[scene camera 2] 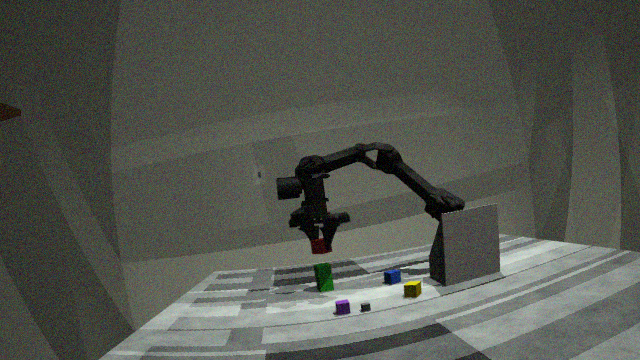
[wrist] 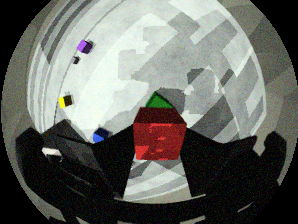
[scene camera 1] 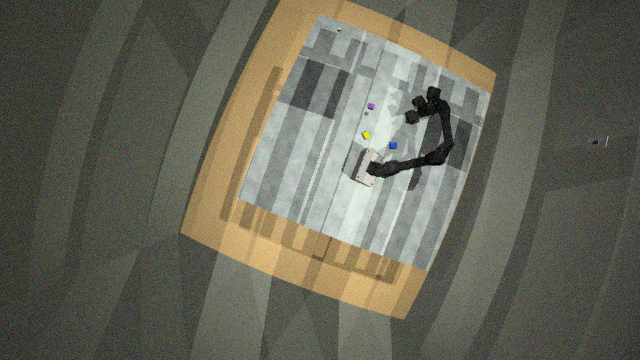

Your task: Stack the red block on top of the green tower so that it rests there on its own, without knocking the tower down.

Scene:
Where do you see a red block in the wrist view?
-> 158, 132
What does my gripper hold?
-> A red block.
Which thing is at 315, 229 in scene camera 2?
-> My gripper.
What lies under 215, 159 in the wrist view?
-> My gripper.

